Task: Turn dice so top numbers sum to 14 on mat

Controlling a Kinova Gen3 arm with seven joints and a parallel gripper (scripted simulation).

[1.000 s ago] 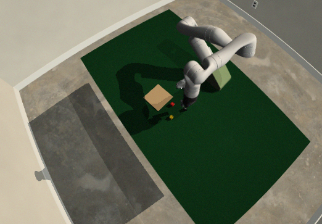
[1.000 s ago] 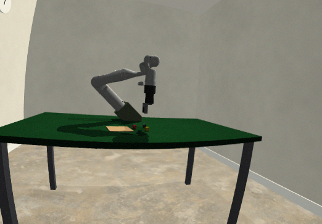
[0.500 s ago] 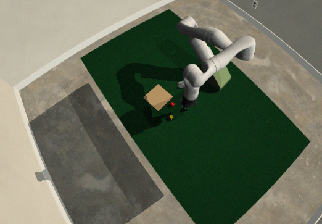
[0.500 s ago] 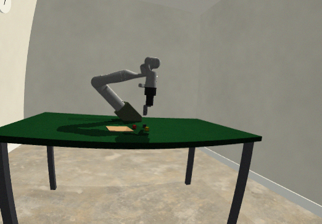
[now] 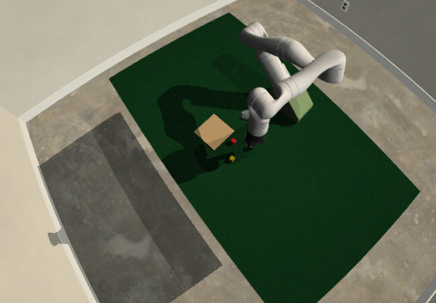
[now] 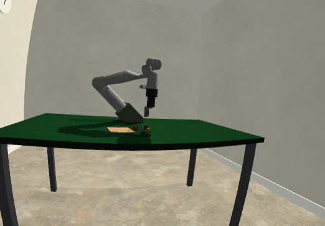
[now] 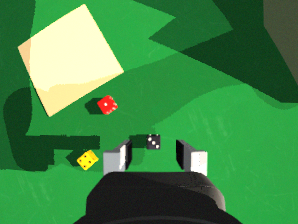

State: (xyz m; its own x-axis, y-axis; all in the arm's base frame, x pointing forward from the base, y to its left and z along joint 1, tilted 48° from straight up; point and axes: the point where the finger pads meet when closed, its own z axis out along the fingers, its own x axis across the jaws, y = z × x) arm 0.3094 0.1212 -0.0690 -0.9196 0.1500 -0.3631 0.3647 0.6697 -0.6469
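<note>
The black die is 90 mm below my hand. From my hand the other things lie so: yellow die: 100 mm ahead, 10 mm to the right, 90 mm below; tan mat: 80 mm ahead, 180 mm to the right, 90 mm below; red die: 40 mm ahead, 80 mm to the right, 90 mm below.
</note>
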